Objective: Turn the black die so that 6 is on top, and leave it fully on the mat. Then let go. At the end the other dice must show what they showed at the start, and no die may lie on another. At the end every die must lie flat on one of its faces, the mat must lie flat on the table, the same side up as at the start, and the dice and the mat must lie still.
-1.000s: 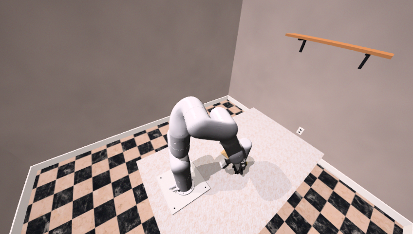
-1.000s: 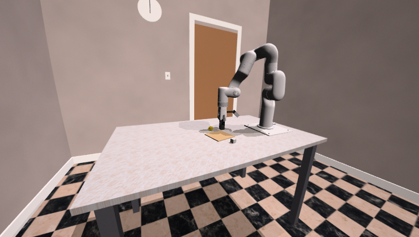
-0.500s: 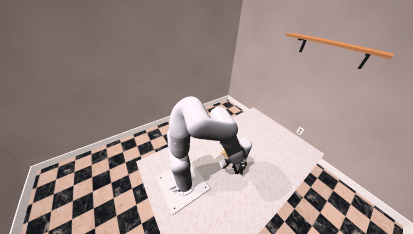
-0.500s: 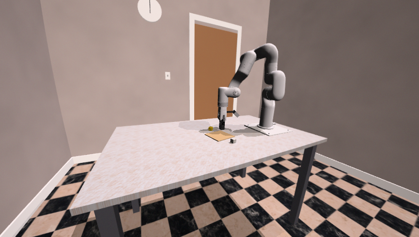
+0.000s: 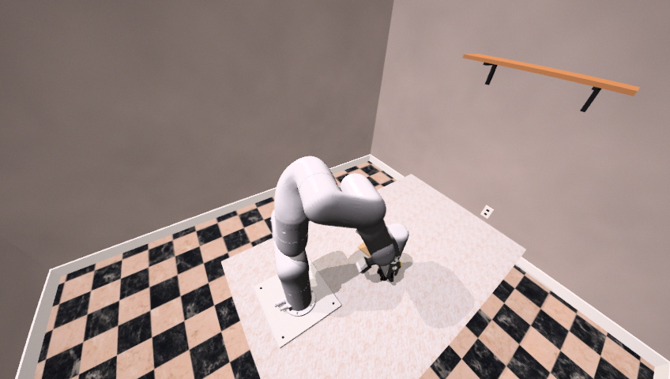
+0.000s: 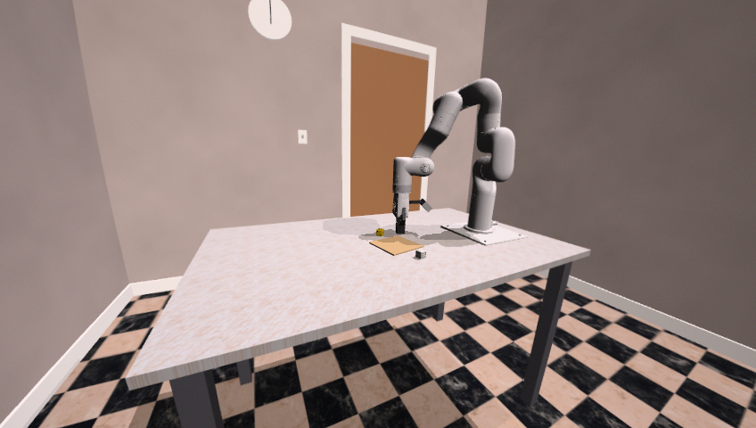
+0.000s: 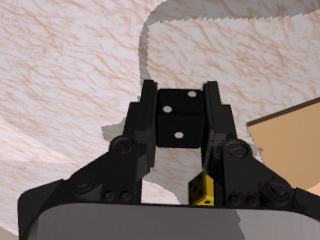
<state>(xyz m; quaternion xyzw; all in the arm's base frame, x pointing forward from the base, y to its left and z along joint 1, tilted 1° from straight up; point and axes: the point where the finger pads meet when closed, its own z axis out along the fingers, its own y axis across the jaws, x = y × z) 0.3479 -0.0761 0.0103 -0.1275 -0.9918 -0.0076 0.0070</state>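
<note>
The black die lies 1 cm below my hand. The rest, counted from my hand: white die 5 cm ahead, 25 cm to the left, 1 cm below; tan mat 8 cm ahead, 12 cm to the left, 2 cm below; yellow die 9 cm ahead, 1 cm below.
</note>
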